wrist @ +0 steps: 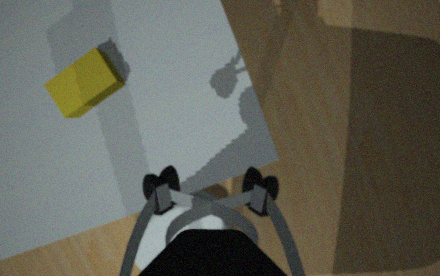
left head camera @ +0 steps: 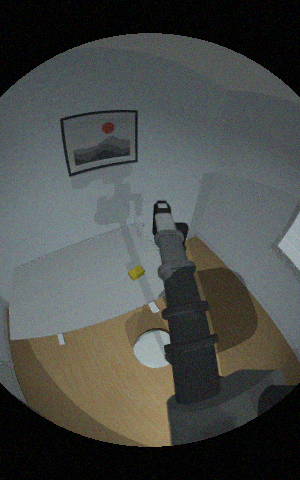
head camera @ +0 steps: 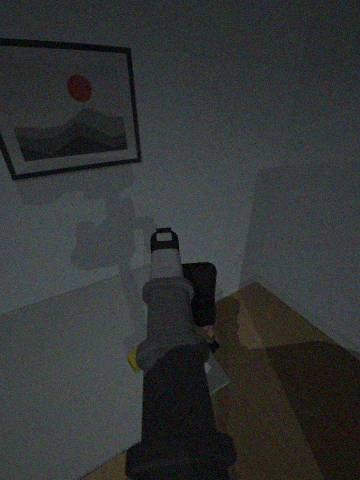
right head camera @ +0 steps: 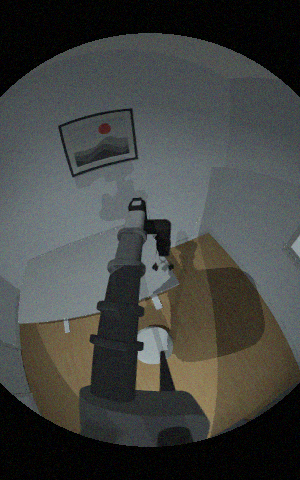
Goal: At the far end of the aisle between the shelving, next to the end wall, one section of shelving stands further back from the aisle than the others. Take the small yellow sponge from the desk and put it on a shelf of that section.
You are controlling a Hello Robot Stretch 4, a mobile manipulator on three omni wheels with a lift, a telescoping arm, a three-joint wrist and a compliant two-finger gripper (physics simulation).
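Where they show: gripper, fingertip midpoint: (wrist: 210, 182) (right head camera: 162, 268); robot's base at its link origin: (left head camera: 153, 347) (right head camera: 152, 344).
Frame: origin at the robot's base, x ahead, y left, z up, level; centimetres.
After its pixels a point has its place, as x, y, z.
The small yellow sponge (head camera: 134, 360) @(54.0, 14.1, 73.8) (left head camera: 136, 272) @(55.3, 11.0, 73.8) (wrist: 84, 82) @(56.7, 10.8, 73.8) lies on the white desk (head camera: 60, 380) @(51.2, 41.9, 69.3) (left head camera: 65, 295) @(37.4, 64.8, 69.3) (right head camera: 60, 285) @(36.4, 74.2, 69.2) (wrist: 30, 200) @(36.1, 23.6, 69.3). In the wrist view it is at the upper left, apart from the fingers; in the head view the arm partly covers it, and in the right head view it does not show. My gripper (wrist: 210, 182) @(46.2, -8.8, 88.5) (right head camera: 163, 266) @(46.2, -8.8, 88.5) is open with nothing between its fingertips. It hangs above the right front corner of the desk, to the right of the sponge. The shelving does not show in these views.
A round white stool seat (left head camera: 154, 348) @(0.4, 0.4, 18.7) (right head camera: 154, 345) @(-0.2, -2.9, 18.7) stands on the wood floor (left head camera: 100, 385) @(-50.5, 60.3, -2.8) (right head camera: 200, 380) @(-50.9, -52.8, -2.8) in front of the desk. A framed picture (head camera: 75, 107) @(109.3, 31.3, 155.4) (left head camera: 102, 142) @(108.7, 32.7, 150.5) (right head camera: 100, 142) @(108.7, 32.6, 151.1) hangs on the wall behind the desk. Another wall stands at the right.
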